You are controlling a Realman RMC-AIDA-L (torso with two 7-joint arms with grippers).
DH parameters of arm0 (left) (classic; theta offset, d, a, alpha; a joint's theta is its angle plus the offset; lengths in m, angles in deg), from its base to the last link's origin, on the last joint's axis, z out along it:
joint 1: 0 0.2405 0 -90
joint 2: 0 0 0 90
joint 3: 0 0.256 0 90
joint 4: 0 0 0 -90
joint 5: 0 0.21 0 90
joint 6: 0 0 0 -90
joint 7: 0 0.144 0 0
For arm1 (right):
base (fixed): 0 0 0 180
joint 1: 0 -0.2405 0 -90
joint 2: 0 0 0 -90
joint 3: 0 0.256 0 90
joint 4: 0 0 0 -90
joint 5: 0 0.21 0 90
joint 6: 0 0 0 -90
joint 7: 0 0.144 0 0
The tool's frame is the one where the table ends.
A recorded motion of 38 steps. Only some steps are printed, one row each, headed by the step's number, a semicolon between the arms.
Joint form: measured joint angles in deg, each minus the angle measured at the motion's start. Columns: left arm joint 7, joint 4, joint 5, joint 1, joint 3, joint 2, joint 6; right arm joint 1, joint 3, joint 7, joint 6, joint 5, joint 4, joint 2.
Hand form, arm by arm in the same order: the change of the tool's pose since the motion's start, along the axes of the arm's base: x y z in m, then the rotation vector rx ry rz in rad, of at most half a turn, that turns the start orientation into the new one. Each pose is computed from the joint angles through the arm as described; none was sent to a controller.
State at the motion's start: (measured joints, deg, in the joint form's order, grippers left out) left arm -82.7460 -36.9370 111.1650 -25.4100 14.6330 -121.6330 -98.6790; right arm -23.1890 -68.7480 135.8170 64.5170 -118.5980 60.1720 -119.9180
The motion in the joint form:
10: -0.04 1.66 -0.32 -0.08 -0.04 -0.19 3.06; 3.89 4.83 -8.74 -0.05 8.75 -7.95 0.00
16: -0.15 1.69 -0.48 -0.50 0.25 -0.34 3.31; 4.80 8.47 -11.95 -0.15 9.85 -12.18 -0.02
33: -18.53 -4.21 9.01 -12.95 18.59 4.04 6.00; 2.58 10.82 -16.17 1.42 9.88 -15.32 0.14
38: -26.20 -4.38 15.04 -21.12 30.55 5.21 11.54; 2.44 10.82 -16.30 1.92 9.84 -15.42 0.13
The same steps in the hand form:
10: -0.0044 0.0038 -0.0061 0.0065 -0.0076 0.0497; 0.0394 -0.0226 -0.0018 0.0474 0.1252 -0.0850
16: -0.0016 0.0062 -0.0076 0.0039 -0.0094 0.0444; 0.0607 -0.0326 -0.0019 0.0749 0.1519 -0.1415
33: 0.0654 0.0659 -0.0145 -0.3636 0.2645 -0.0805; 0.0579 -0.0289 -0.0047 0.0594 0.1557 -0.0922
38: 0.1062 0.0951 -0.0364 -0.4831 0.5062 -0.1190; 0.0565 -0.0294 -0.0055 0.0509 0.1589 -0.0863

